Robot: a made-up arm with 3 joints. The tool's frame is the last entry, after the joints.
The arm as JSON. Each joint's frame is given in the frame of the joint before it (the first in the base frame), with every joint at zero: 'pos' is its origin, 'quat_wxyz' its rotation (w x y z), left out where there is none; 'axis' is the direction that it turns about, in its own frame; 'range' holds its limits. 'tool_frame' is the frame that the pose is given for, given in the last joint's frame.
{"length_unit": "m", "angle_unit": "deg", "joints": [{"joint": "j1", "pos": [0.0, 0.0, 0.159], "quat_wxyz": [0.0, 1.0, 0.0, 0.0], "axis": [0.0, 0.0, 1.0], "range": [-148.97, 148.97]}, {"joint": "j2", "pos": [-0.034, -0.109, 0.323], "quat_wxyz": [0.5, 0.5, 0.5, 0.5], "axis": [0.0, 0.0, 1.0], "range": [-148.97, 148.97]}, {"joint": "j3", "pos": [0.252, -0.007, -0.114], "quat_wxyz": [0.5, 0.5, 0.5, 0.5], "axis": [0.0, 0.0, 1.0], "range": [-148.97, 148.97]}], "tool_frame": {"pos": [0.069, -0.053, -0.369], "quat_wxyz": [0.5, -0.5, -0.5, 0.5]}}
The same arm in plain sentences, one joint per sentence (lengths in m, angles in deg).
The arm has three revolute joints in a row. What follows holds with every joint at zero, and every direction is one of the base frame's.
Joint 1 is mounted 0.159 m along +z from the base frame's origin and rotates about -z, from -148.97 to 148.97 deg.
Joint 2 is mounted 0.034 m along -x and 0.109 m along +y and 0.323 m along -z from joint 1 and rotates about +x, from -148.97 to 148.97 deg.
Joint 3 is mounted 0.114 m along -x and 0.252 m along -y and 0.007 m along +z from joint 2 and rotates about -y, from -148.97 to 148.97 deg.
The tool frame, which is the frame that the pose is given for, is mounted 0.053 m along -x and 0.369 m along +y and 0.069 m along -z from joint 3; its axes are parallel to the base frame's.

